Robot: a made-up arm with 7 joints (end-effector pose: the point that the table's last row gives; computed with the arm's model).
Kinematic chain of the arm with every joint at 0, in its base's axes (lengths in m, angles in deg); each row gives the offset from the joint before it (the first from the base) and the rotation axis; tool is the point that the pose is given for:
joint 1: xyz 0 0 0.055 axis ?
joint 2: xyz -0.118 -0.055 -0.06 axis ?
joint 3: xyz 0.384 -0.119 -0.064 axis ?
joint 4: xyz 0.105 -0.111 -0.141 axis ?
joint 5: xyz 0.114 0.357 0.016 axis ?
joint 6: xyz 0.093 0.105 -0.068 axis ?
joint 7: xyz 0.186 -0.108 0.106 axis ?
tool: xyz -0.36 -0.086 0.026
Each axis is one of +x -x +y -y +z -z.
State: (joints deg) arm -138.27 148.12 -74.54 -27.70 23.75 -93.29 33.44
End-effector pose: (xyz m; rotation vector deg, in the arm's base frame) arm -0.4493 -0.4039 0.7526 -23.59 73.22 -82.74
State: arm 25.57 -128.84 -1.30 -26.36 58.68 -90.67 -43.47
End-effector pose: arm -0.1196 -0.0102 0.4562 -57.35 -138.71 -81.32
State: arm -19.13 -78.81 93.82 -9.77 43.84 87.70 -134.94
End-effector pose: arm 0.6783 -0.0029 0.8800 35.80 -34.03 -131.48
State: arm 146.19 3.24 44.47 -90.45 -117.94 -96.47 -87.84
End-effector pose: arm 0.0378 0.5658 0.1306 -106.37 -6.51 6.48
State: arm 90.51 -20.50 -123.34 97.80 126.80 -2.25 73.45
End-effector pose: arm 0.0603 -0.4768 -0.5735 -1.74 -81.88 -24.82
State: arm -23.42 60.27 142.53 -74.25 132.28 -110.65 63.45
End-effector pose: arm -0.0477 -0.4555 -0.6884 -27.42 -95.25 -85.64
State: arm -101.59 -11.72 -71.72 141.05 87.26 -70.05 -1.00
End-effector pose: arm 0.2977 -0.0063 -0.1188 78.37 118.40 5.61
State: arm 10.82 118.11 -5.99 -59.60 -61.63 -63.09 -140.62
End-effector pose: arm -1.1593 -0.0934 -0.2279 -119.19 -22.73 52.37
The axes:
joint 1: +x
joint 2: +y
joint 3: -x
joint 4: -y
joint 5: +z
joint 6: +x
joint 7: +z

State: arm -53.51 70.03 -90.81 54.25 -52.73 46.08 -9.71
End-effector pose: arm 0.2578 -0.3923 -0.2355 41.98 -75.31 -117.40
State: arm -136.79 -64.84 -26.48 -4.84 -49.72 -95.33 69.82
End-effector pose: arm 0.0827 0.6912 -0.6032 -172.88 29.84 -15.64
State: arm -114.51 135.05 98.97 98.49 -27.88 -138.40 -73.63
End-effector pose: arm -0.8652 -0.2943 0.2969 -119.36 -54.74 95.42
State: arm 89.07 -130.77 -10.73 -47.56 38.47 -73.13 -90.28
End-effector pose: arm -0.1098 -0.4046 0.5516 36.90 -65.86 -151.98
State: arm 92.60 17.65 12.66 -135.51 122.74 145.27 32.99
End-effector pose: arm 0.2734 0.0110 0.0182 8.54 -71.58 39.23
